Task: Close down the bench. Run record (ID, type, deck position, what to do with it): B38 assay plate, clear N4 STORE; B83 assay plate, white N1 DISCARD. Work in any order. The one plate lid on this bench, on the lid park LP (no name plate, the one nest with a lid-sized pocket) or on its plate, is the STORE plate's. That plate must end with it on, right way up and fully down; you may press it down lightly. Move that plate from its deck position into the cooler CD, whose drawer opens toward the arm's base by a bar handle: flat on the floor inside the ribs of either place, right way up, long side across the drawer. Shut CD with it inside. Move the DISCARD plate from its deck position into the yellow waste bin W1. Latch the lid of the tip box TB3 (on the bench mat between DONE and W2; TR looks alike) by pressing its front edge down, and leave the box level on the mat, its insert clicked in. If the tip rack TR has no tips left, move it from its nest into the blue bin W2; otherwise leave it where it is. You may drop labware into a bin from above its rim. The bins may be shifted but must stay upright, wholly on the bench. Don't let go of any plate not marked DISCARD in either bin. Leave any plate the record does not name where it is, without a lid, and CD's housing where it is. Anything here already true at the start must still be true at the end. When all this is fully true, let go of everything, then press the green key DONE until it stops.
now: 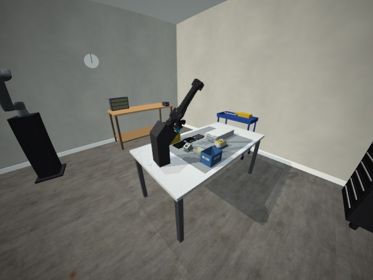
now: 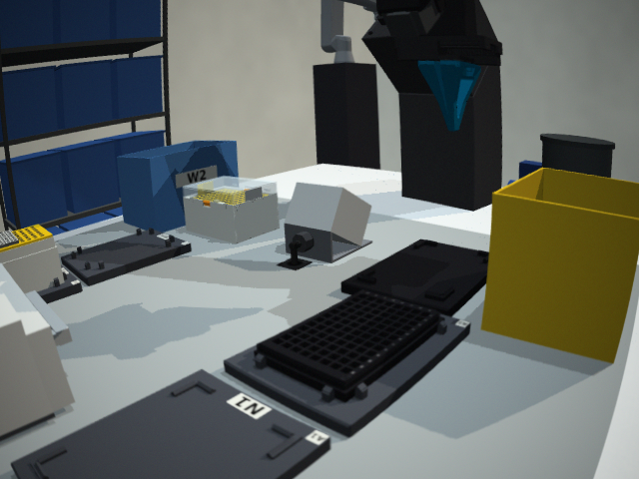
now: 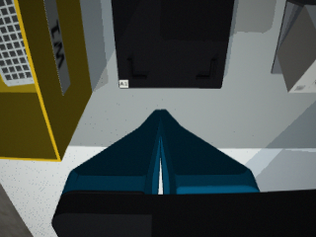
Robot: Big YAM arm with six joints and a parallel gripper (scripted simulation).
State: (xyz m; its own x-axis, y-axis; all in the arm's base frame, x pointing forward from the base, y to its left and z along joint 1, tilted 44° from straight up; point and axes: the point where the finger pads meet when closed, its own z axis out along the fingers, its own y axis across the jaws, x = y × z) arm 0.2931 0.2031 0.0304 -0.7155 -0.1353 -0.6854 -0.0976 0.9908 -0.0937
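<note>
Now: the grey done key housing 20 mm ahead of my hand, 170 mm to the right of it and 110 mm below it. Round my hand: yellow bin W1: 150 mm to the left, 130 mm below; white plate: 10 mm behind, 150 mm to the left, 150 mm below; black lid park: 20 mm ahead, 10 mm to the right, 160 mm below.
</note>
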